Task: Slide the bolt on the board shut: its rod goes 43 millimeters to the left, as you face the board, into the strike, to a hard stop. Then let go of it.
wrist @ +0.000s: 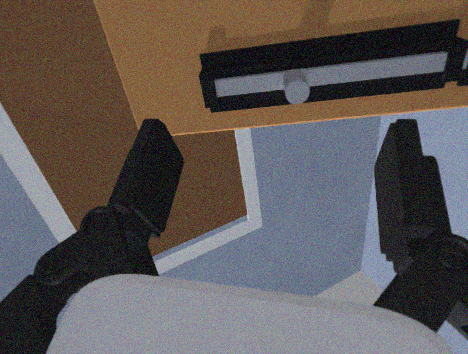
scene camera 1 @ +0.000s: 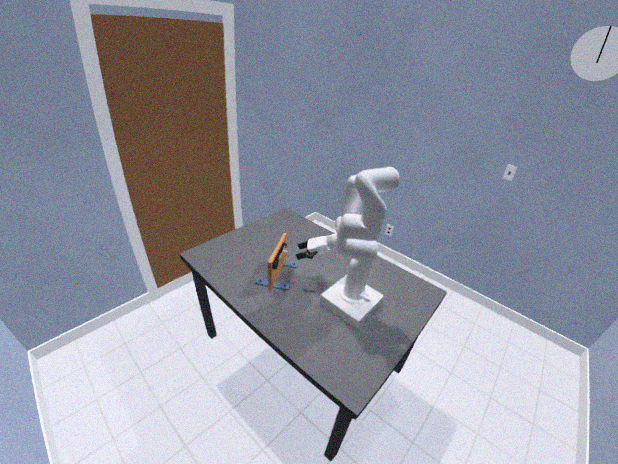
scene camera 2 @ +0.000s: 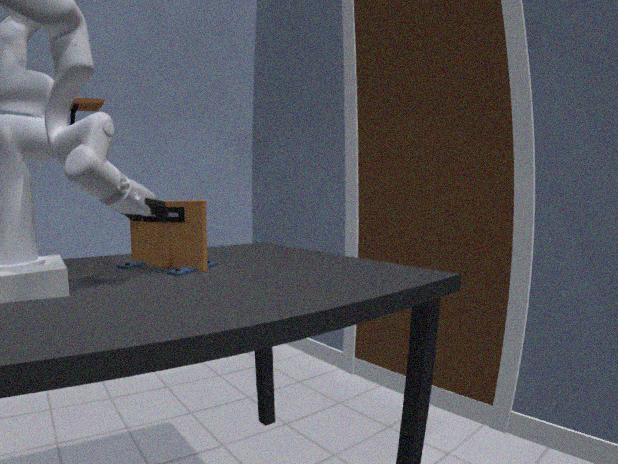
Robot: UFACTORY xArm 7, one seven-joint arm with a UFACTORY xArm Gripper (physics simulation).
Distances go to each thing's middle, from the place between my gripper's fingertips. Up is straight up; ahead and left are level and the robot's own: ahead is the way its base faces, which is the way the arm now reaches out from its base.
My gripper is now 8 cm to the right of the bolt [wrist: 419, 57] and 5 cm short of it. From my hand the other things lie so: orange board [scene camera 2: 181, 245] (7 cm to the left, 7 cm ahead, 5 cm below).
